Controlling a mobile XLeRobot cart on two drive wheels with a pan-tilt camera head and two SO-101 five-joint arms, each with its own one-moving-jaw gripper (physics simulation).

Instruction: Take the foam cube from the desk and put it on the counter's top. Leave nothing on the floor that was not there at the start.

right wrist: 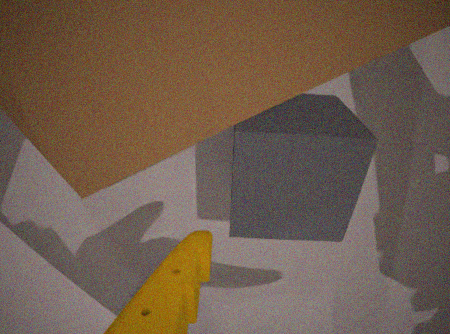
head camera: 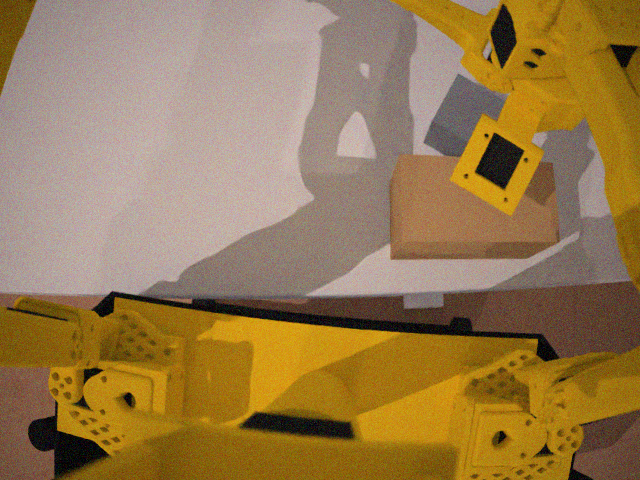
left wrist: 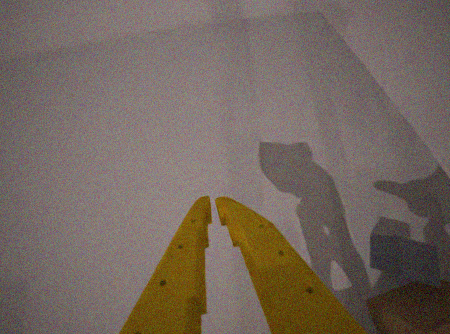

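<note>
The foam cube (head camera: 454, 113) (left wrist: 405, 260) (right wrist: 300, 185) is a blue-grey block on the white desk top (head camera: 103, 155), at the upper right of the head view. The right arm partly covers it there. My right gripper (right wrist: 207, 240) is open; one notched jaw shows in the right wrist view, below and left of the cube and apart from it. In the head view the right gripper's tips are cut off at the top edge. My left gripper (left wrist: 213, 199) is shut and empty, away from the cube. The counter cannot be made out.
A brown box (head camera: 439, 217) (left wrist: 415, 310) (right wrist: 125, 75) lies close beside the cube, on the side nearer the cart. The right arm's camera plate hangs over it. The desk's front edge runs along the yellow cart tray (head camera: 289, 356). A small white piece (head camera: 423, 300) shows below that edge.
</note>
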